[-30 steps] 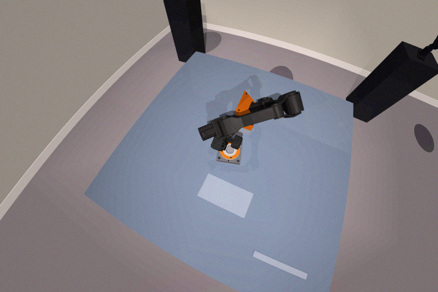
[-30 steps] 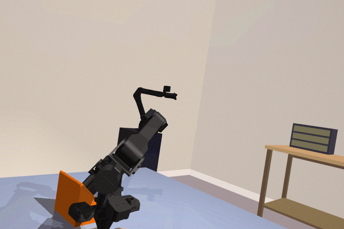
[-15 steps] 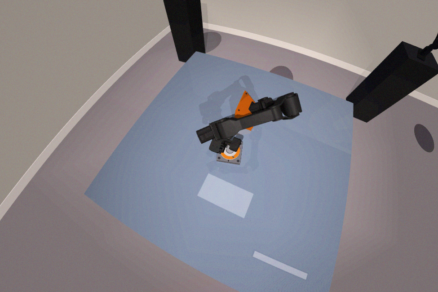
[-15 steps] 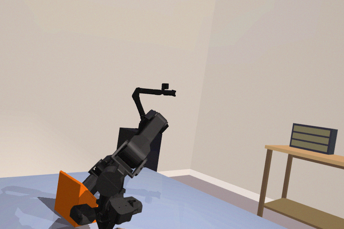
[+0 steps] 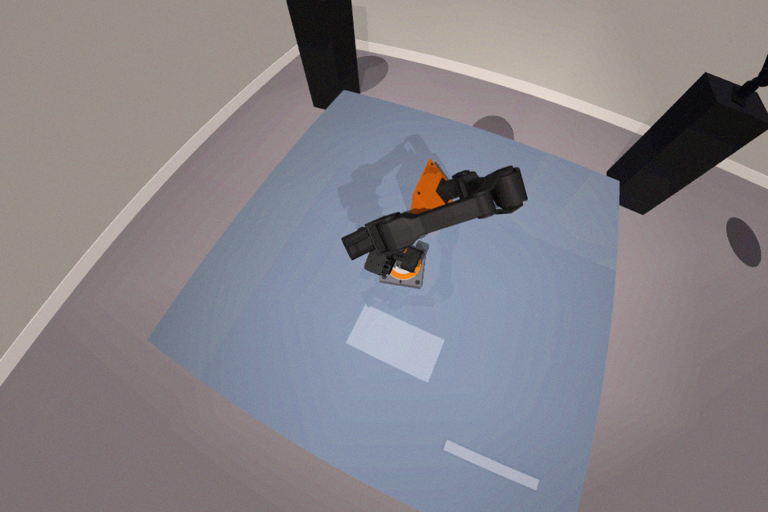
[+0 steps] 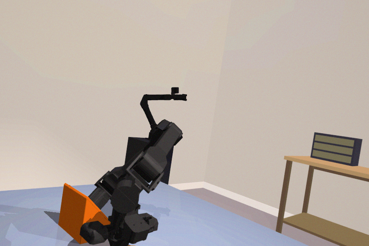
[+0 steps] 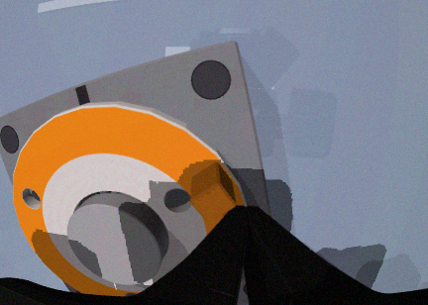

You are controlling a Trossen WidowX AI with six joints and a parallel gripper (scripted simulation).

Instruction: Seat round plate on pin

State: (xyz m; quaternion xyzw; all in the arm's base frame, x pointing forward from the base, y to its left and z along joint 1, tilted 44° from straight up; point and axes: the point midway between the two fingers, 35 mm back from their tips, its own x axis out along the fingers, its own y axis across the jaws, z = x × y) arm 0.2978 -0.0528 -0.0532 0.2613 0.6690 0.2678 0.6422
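The grey square base lies 20 mm behind my gripper tip, 50 mm to the left of it and 20 mm below it.
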